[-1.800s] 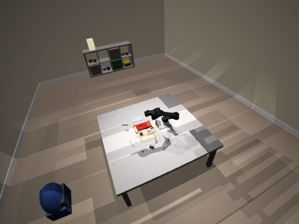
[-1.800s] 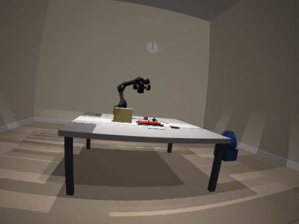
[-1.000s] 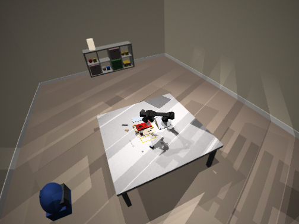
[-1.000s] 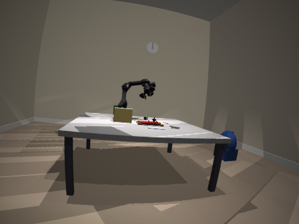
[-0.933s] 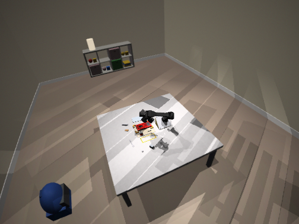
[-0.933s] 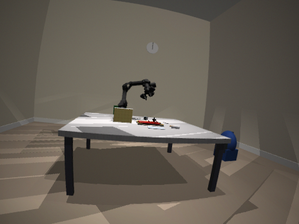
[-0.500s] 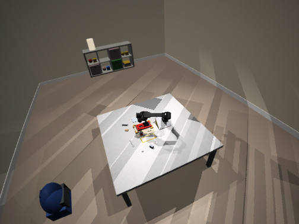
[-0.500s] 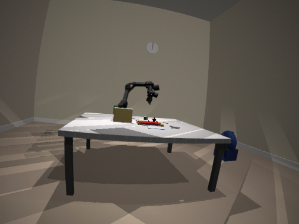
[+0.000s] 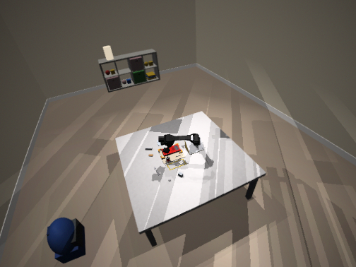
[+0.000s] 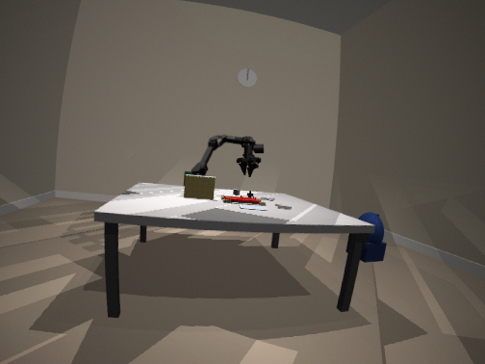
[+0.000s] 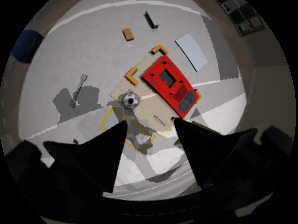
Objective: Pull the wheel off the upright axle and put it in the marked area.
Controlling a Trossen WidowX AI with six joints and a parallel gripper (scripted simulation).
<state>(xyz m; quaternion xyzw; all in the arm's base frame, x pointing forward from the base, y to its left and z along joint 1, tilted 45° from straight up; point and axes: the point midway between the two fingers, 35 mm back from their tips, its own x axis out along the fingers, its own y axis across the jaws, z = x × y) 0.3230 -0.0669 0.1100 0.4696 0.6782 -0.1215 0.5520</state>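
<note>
Now: gripper tip 120 mm above the grey wheel and 30 mm short of it. From my gripper tip the other things lie so: beige base plate 150 mm below, 90 mm to the right, 40 mm behind.
</note>
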